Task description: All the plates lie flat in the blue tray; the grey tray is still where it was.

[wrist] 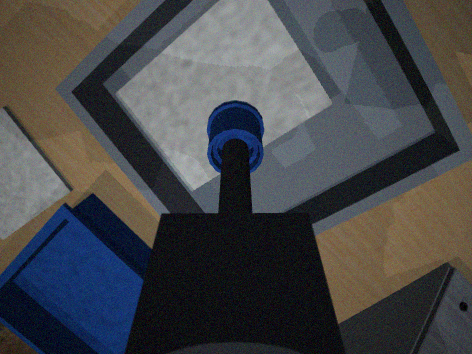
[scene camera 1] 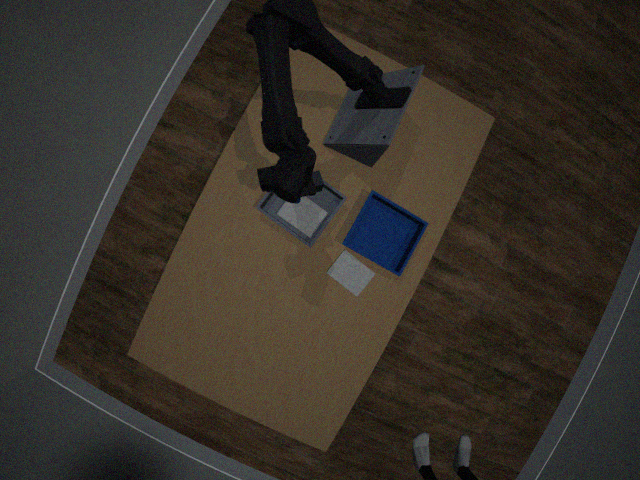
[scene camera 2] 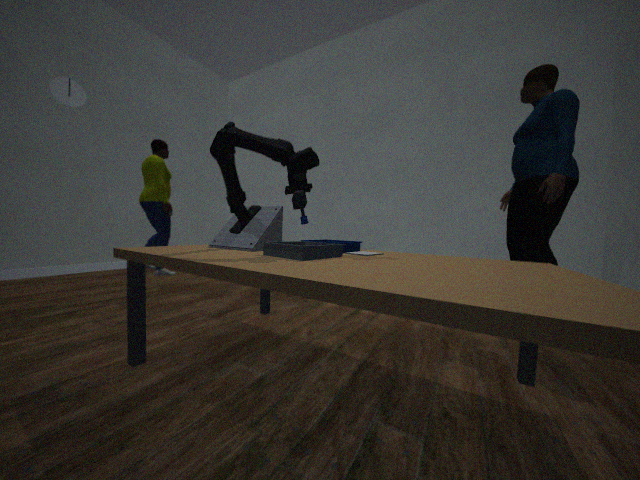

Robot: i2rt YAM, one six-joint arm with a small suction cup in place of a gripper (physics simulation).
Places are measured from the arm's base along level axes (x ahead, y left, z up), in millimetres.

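Where they show: hand at its tool point: (wrist: 235, 127) (scene camera 2: 304, 223); arm's base at its link origin: (scene camera 1: 381, 99) (scene camera 2: 246, 219).
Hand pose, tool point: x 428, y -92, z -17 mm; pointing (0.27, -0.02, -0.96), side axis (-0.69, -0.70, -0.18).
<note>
Things, the pixels of their top centre, and the offset from my tool point. Level surfaces: height alone.
- pale grey-white plate at its top centre: (wrist: 217, 97) (scene camera 1: 302, 213) dx +22, dy +29, dz -107 mm
- second pale plate at its top centre: (scene camera 1: 351, 273) (scene camera 2: 364, 252) dx +137, dy +297, dz -122 mm
- blue tray at its top centre: (wrist: 85, 324) (scene camera 1: 386, 233) (scene camera 2: 332, 240) dx -54, dy +335, dz -78 mm
- wooden table at its surface level: dz -128 mm
One pale grey-white plate (scene camera 1: 309, 217) (wrist: 220, 65) lies flat inside the grey tray (scene camera 1: 311, 241) (wrist: 425, 50). A second pale plate (scene camera 1: 351, 273) (scene camera 2: 363, 253) (wrist: 25, 180) lies flat on the table beside the blue tray. The blue tray (scene camera 1: 385, 232) (scene camera 2: 356, 245) (wrist: 75, 280) holds no plate. The grey tray also shows in scene camera 2 (scene camera 2: 302, 251). My gripper, a blue suction cup (scene camera 2: 303, 220) (wrist: 235, 127), hangs well above the grey tray, with no plate on it. In scene camera 1 the arm hides the cup and the grey tray's upper edge.
The arm's slanted grey base (scene camera 1: 356, 124) (scene camera 2: 271, 227) (wrist: 450, 310) stands on the wooden table (scene camera 1: 232, 320) (scene camera 2: 439, 279), beyond both trays. Two people stand in the room in scene camera 2, one in yellow (scene camera 2: 156, 178) and one in blue (scene camera 2: 545, 134).
</note>
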